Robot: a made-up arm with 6 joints.
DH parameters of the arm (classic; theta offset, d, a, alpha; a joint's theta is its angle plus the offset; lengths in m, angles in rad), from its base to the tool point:
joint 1: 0 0.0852 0 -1.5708
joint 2: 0.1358 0 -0.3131 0
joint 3: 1.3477 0 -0.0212 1.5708
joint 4: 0 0.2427 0 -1.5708
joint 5: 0 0 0.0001 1.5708
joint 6: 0 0.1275 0 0
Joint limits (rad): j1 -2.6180..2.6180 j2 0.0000..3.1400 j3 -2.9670..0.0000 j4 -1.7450..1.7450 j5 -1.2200..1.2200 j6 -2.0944..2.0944
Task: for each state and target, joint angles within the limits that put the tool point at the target. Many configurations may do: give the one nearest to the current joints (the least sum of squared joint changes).
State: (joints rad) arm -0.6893 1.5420 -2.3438 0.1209 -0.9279 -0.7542
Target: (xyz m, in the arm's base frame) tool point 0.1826 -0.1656 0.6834
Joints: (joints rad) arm -0.6847 1.6680 -2.2475 0.1248 -0.9379 -0.7542
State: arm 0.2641 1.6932 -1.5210 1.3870 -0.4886 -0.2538
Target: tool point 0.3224 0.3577 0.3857
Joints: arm 0.9159 1.8105 -1.6679 1.3581 -0.3093 -0.2538
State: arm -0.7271 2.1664 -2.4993 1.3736 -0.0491 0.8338
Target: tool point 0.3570 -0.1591 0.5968
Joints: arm -0.4590 1.7162 -2.1875 1.3587 0.1242 0.8338
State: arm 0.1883 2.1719 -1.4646 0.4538 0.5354 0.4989
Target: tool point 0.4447 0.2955 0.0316
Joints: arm 0.5383 2.4036 -1.6900 0.5014 0.4326 0.4989
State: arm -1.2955 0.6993 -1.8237 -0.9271 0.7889 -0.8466
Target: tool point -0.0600 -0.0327 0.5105
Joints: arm -1.2867 0.6094 -1.4103 -0.7162 0.9225 -0.8466
